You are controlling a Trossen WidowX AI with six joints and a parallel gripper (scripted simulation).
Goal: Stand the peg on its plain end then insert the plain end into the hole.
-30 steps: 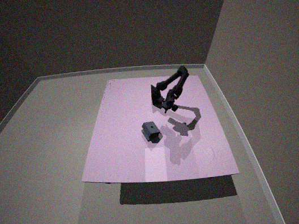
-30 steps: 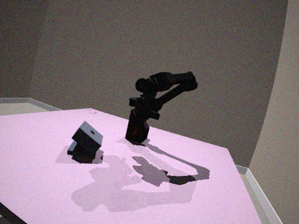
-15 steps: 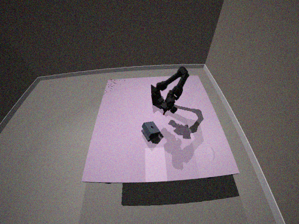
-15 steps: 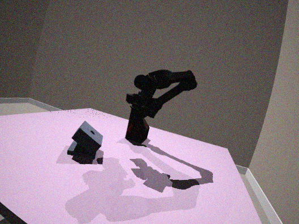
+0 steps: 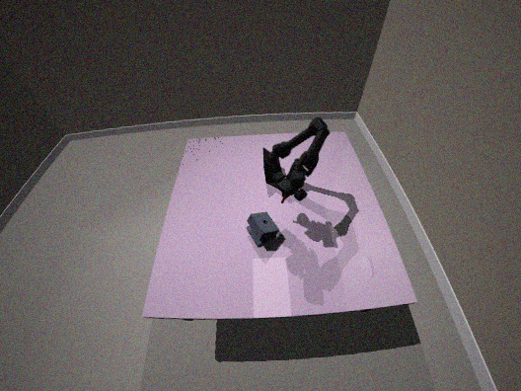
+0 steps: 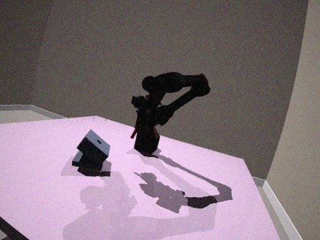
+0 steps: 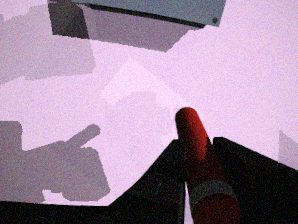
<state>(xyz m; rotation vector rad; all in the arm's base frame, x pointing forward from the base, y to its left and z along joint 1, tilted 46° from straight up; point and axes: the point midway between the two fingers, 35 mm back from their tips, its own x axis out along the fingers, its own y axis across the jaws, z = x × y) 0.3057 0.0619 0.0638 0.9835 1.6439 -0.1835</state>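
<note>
My gripper tip is 11 cm short of the sloped panel, 11 cm to the left of it and 9 cm above it. The rest, counted from my gripper tip: red peg: 1 cm to the left, 2 cm above.
</note>
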